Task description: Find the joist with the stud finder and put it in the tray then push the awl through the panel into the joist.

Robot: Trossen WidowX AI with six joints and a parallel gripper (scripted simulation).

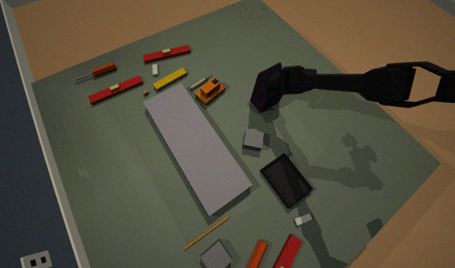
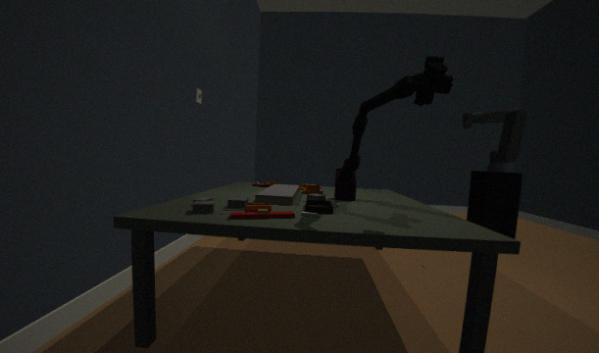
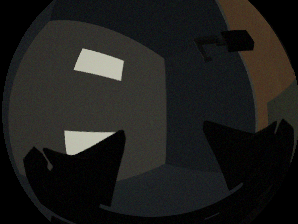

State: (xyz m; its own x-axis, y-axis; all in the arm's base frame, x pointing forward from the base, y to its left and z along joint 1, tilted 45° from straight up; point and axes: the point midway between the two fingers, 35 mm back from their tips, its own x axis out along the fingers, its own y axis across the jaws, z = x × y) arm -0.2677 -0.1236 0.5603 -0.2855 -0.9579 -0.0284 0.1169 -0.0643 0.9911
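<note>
Right now the orange stud finder is 53 cm ahead of my gripper tip, 43 cm to the right of it and 56 cm below it. Round my gripper tip: pale-handled pointed tool (54 cm ahead, 50 cm to the right, 60 cm below); then thin orange stick (79 cm ahead, 8 cm to the left, 60 cm below); then dark tray (45 cm ahead, 6 cm to the left, 59 cm below).
</note>
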